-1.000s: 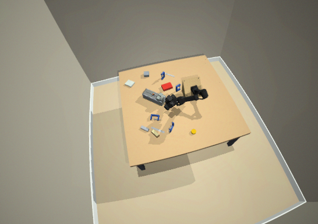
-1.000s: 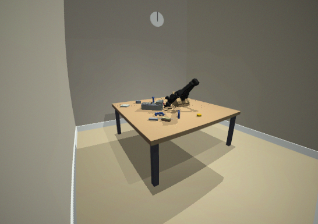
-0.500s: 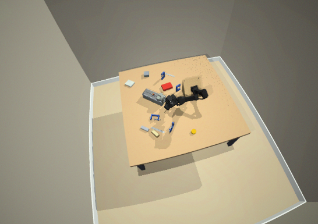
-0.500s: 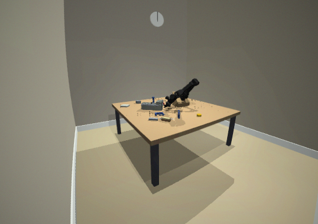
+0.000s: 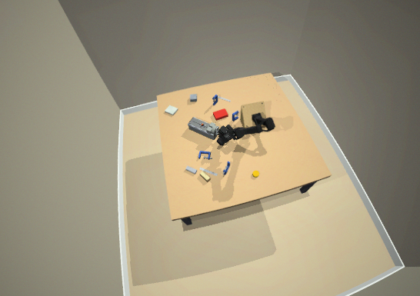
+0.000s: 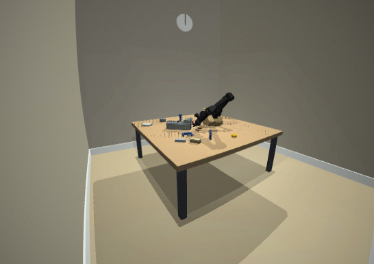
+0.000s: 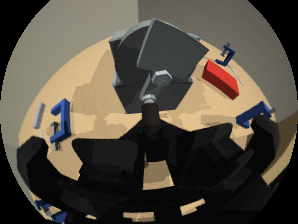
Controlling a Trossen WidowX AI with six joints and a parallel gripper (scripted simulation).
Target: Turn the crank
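My gripper tip is now 1 cm past the dark crank handle, 1 cm to the right of it and 3 cm below it. Round my gripper tip: red pointer 11 cm ahead, 12 cm to the right, 5 cm above; then tan block 19 cm ahead, 32 cm to the left, 2 cm below; then yellow disc 19 cm behind, 40 cm to the left, 3 cm below.
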